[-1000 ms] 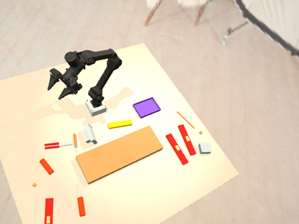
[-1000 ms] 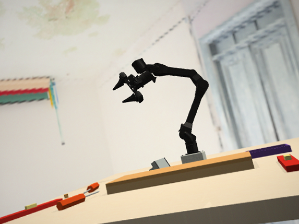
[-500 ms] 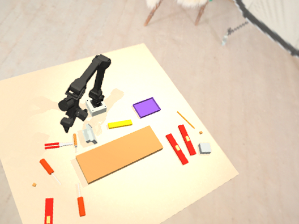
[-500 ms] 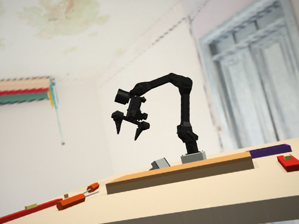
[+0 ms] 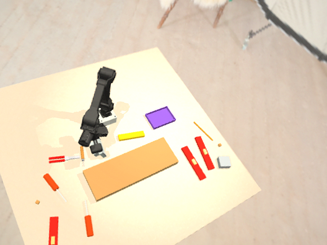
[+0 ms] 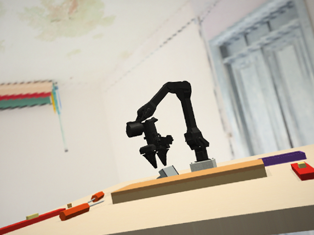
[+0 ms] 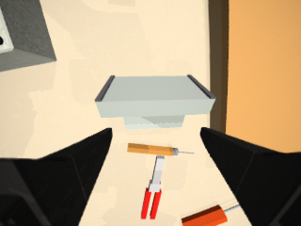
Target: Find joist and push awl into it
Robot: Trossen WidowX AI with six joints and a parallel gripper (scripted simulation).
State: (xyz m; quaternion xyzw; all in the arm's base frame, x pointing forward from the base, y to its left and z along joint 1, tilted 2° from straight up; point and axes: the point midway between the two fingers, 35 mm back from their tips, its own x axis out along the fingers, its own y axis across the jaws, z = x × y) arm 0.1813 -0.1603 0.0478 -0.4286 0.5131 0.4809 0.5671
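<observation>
My gripper tip is now 50 mm above the stud finder and 20 mm short of it. Round my gripper tip: square indicator (60 mm below, 30 mm ahead, 10 mm to the right); awl (80 mm to the right, 70 mm below, 20 mm ahead); red-handled tool (160 mm to the right, 70 mm below, 20 mm behind).
</observation>
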